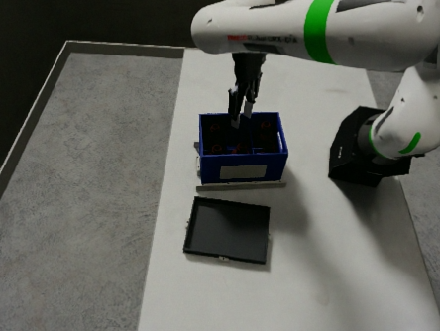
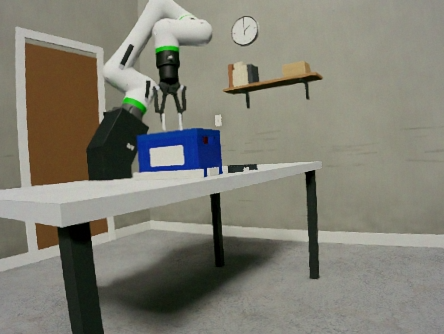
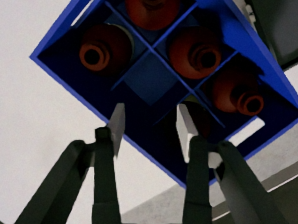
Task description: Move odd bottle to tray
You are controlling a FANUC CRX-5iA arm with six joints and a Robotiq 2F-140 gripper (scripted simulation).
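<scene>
The crate lies 40 mm to the left of my hand and 130 mm below it. The rest, counted from my hand: dark tray 30 mm ahead, 310 mm to the left, 200 mm below.
</scene>
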